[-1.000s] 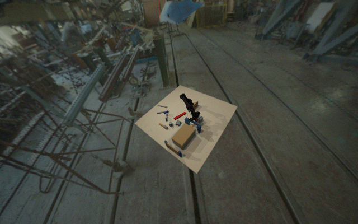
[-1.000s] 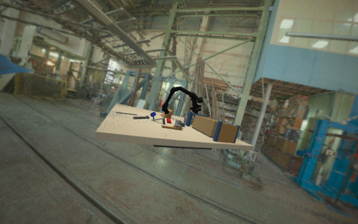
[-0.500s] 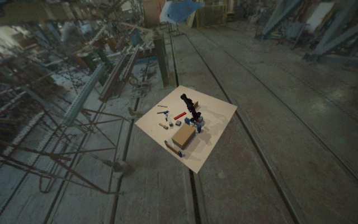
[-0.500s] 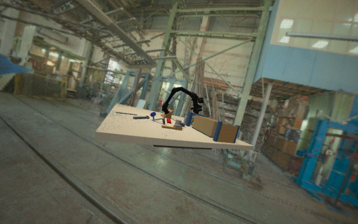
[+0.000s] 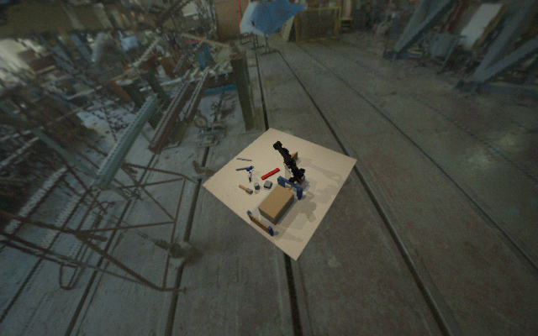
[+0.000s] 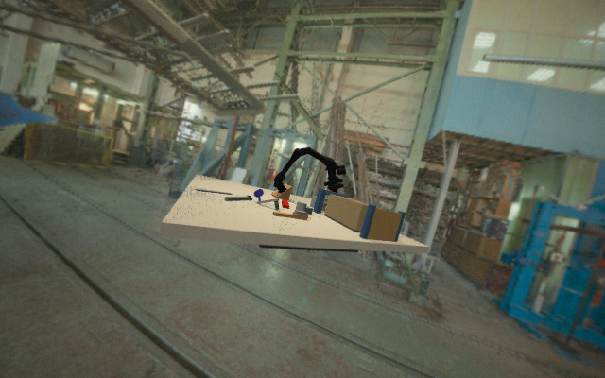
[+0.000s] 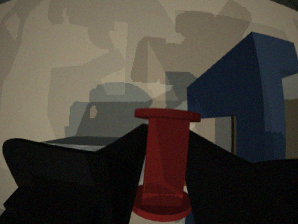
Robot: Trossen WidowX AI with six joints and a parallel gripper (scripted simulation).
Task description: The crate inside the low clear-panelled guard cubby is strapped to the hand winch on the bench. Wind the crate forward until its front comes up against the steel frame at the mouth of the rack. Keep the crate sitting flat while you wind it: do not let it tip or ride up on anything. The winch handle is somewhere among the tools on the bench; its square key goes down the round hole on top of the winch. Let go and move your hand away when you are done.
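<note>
The winch handle is 40 mm behind my gripper tip, 30 mm to the right of it and 30 mm below it. The rest, counted from my gripper tip: red knob: 20 mm to the right; then blue steel frame: 70 mm to the right, 70 mm ahead, 30 mm below; then grey winch: 110 mm behind, 100 mm below, 70 mm to the right.
</note>
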